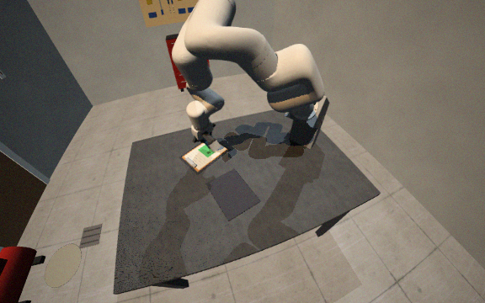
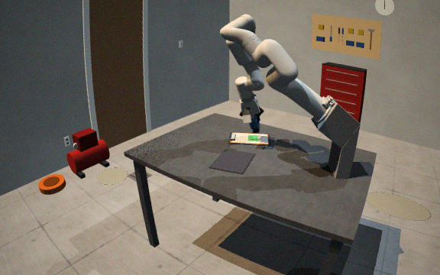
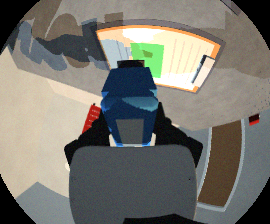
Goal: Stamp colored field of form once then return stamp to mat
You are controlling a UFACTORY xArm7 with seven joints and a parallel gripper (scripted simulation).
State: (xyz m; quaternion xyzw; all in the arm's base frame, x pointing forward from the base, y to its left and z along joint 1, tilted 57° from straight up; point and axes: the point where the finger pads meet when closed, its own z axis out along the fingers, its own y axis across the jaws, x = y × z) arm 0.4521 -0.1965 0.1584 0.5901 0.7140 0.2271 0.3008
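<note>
Now: the form 4 cm ahead of my hand and 12 cm below it. The rest, counted from my hand: mat (10 cm behind, 28 cm to the left, 13 cm below); then blue stamp (1 cm to the right, 2 cm below).
</note>
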